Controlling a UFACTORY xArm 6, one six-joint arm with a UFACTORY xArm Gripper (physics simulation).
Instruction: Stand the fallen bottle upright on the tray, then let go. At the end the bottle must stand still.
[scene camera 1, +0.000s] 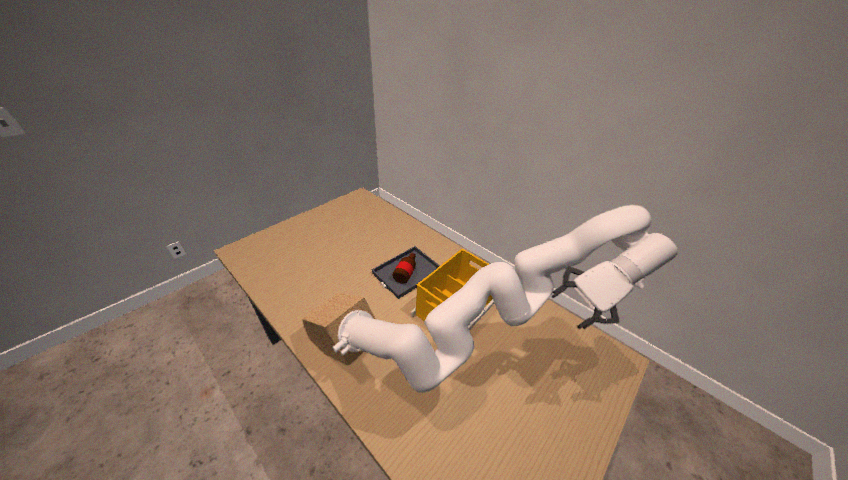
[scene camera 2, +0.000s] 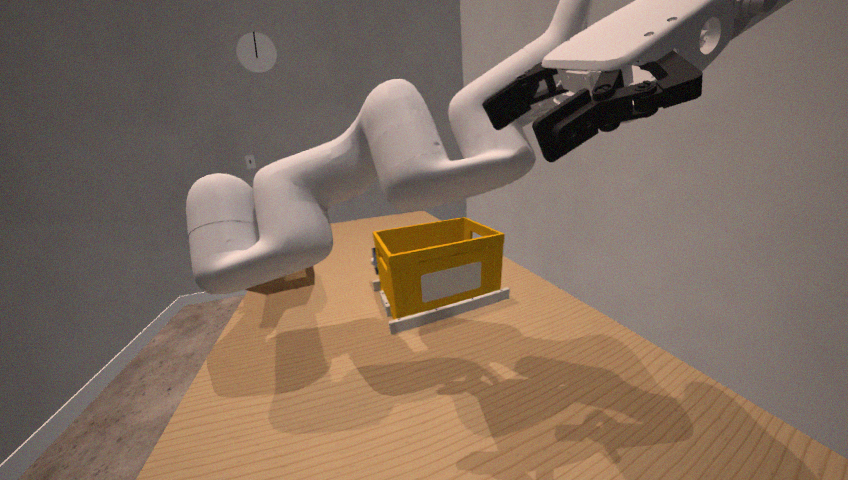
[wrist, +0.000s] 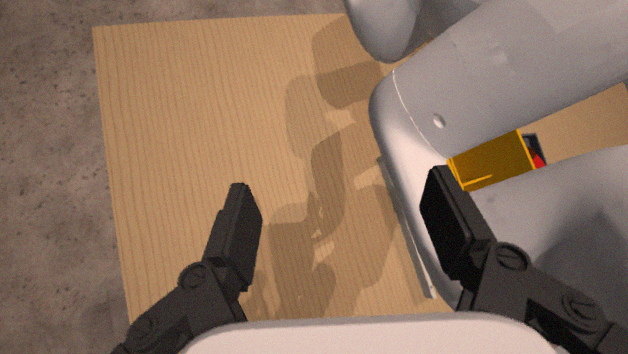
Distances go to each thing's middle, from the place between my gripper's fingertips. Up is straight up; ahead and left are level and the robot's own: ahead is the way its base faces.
Scene:
Now: the yellow crate (scene camera 2: 421, 267) 90 mm ahead of my hand, 360 mm to the left of it and 290 mm below it. From my hand the other things lie so: dark grey tray (scene camera 1: 425, 265) 110 mm ahead, 630 mm to the left, 360 mm below.

